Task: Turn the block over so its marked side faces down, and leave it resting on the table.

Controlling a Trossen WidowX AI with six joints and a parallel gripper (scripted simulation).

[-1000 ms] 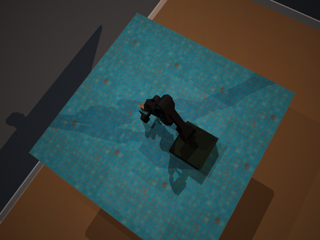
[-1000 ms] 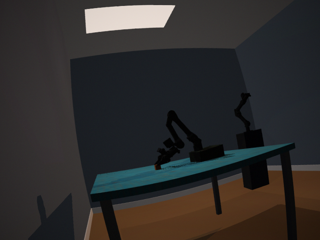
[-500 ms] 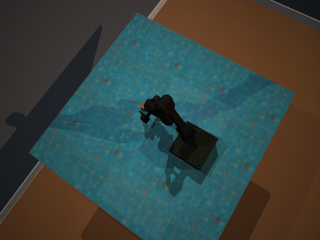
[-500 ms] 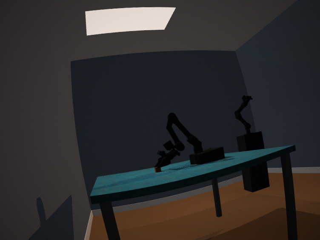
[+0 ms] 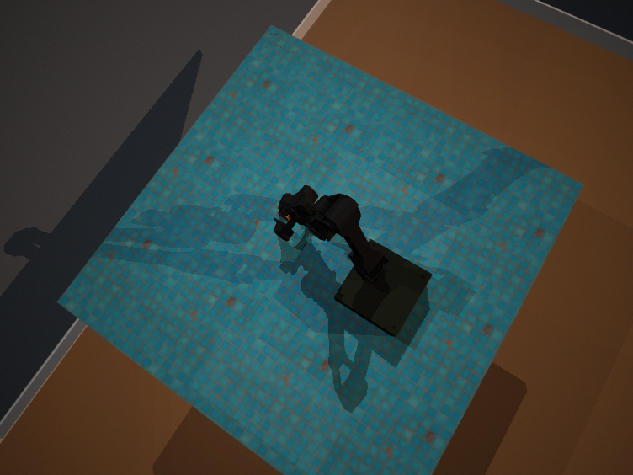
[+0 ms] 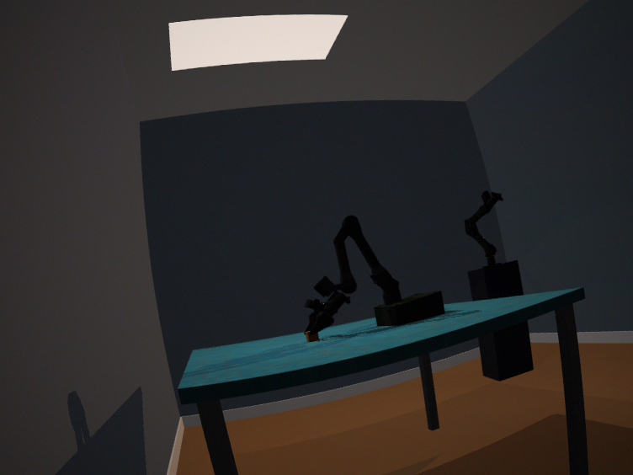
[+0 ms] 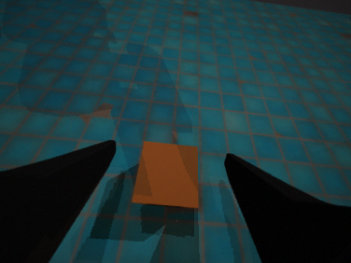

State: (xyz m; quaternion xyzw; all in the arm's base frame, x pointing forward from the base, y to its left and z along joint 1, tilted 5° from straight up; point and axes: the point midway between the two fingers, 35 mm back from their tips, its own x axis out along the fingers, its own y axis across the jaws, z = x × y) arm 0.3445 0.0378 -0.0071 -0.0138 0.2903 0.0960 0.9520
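My gripper tip is 30 mm past the orange block and 10 mm above it.
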